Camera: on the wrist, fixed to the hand. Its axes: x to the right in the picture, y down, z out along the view.
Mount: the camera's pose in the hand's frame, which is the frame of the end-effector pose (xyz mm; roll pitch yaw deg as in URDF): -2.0 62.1 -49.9 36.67 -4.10 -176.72
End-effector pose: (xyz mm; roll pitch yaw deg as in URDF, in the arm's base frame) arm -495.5 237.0 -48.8 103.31 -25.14 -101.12
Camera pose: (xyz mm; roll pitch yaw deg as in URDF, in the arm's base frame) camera -455.6 262.1 15.5 -64.83 29.22 82.59
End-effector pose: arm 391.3 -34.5 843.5 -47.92 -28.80 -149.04
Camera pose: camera 362.3 -57.2 772.8 84.30 23.62 30.03
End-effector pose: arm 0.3 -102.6 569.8 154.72 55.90 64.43
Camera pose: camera 56.9 -65.1 611.6 -116.40 -50.78 -117.48
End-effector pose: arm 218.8 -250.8 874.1 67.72 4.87 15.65
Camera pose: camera 201.2 -183.3 912.7 -31.30 -3.38 -159.30
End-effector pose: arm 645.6 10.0 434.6 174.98 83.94 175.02
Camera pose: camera 596.2 72.0 442.4 -122.72 -79.17 -20.60
